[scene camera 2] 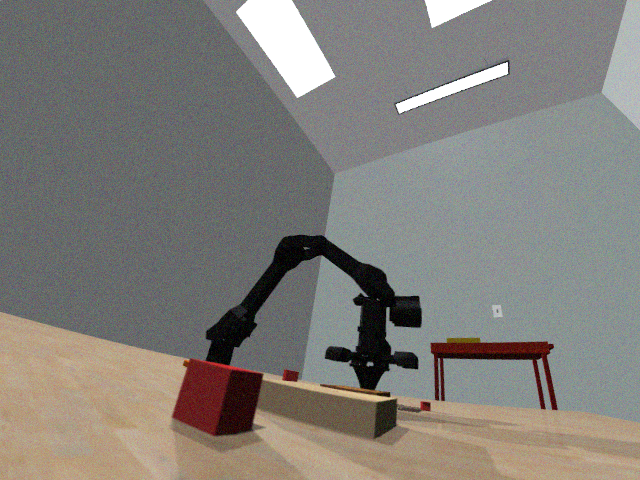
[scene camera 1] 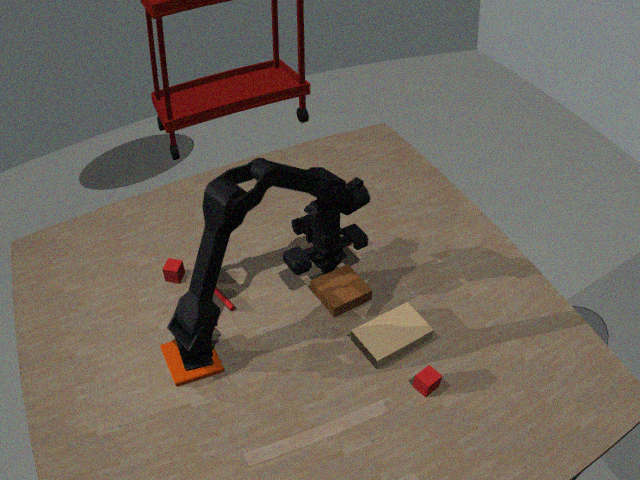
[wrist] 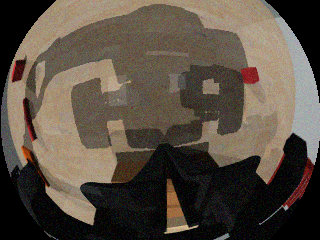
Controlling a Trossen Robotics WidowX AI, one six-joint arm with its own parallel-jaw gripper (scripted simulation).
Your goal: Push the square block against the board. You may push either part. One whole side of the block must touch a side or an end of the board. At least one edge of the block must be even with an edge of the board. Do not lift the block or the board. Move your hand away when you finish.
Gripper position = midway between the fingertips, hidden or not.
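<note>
My gripper point(scene camera 1: 326, 275), point(scene camera 2: 367, 402), point(wrist: 163, 148): shut, holding nothing. Brown square block point(scene camera 1: 341, 290), point(wrist: 124, 172). Pale board point(scene camera 2: 369, 416), point(scene camera 1: 400, 330). Red cube point(scene camera 2: 218, 399).
</note>
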